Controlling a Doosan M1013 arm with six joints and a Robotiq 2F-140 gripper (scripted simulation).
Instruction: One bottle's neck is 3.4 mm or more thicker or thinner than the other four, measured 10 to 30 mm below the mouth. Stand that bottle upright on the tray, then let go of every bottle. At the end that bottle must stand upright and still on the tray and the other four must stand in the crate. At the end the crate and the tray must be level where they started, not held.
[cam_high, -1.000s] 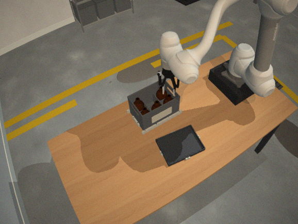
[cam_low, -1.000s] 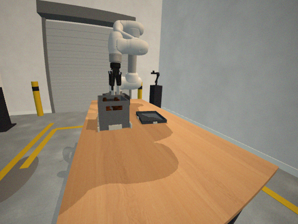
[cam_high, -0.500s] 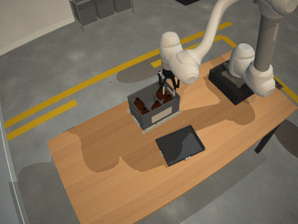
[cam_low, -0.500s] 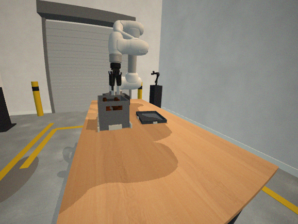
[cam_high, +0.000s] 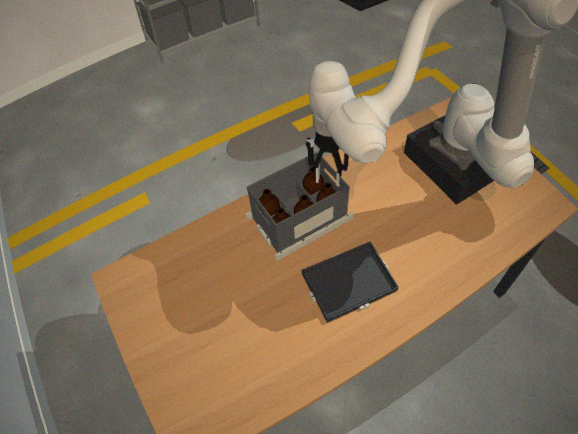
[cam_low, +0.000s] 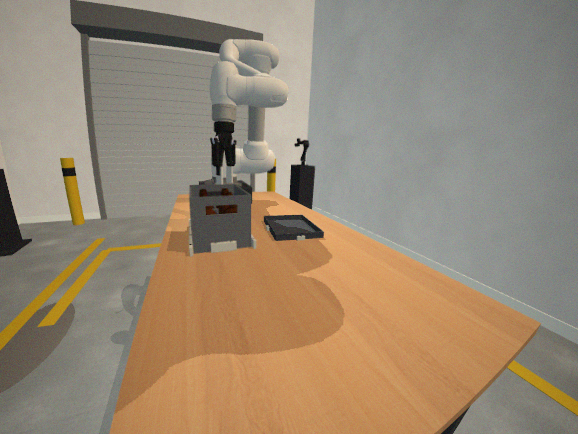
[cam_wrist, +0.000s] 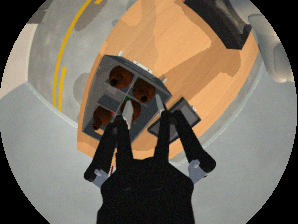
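My hand is 130 mm above the glass bottle, 90 mm short of it and 10 mm to the left of it. From my hand the other things lie so: dark tray 250 mm to the left, 200 mm below, 120 mm ahead; then grey crate 130 mm below, 80 mm ahead, 50 mm to the right.
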